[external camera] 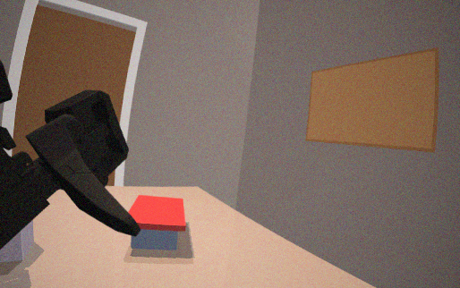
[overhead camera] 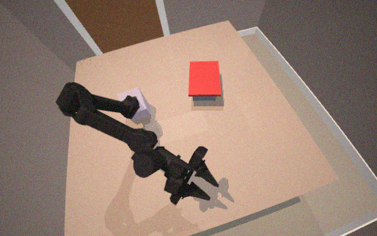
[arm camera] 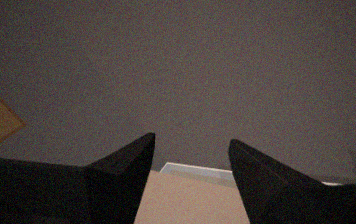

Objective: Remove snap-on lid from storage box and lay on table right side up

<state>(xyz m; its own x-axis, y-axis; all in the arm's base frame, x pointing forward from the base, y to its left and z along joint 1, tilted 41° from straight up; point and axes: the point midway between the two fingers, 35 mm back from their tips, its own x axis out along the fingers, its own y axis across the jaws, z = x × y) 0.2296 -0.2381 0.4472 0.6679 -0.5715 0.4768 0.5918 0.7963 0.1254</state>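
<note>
Right now my gripper tip is 56 cm to the right of the red lid, 20 cm above it and 16 cm short of it. From my gripper tip the other things lie so: box 56 cm to the left, 24 cm below, 16 cm ahead.
</note>
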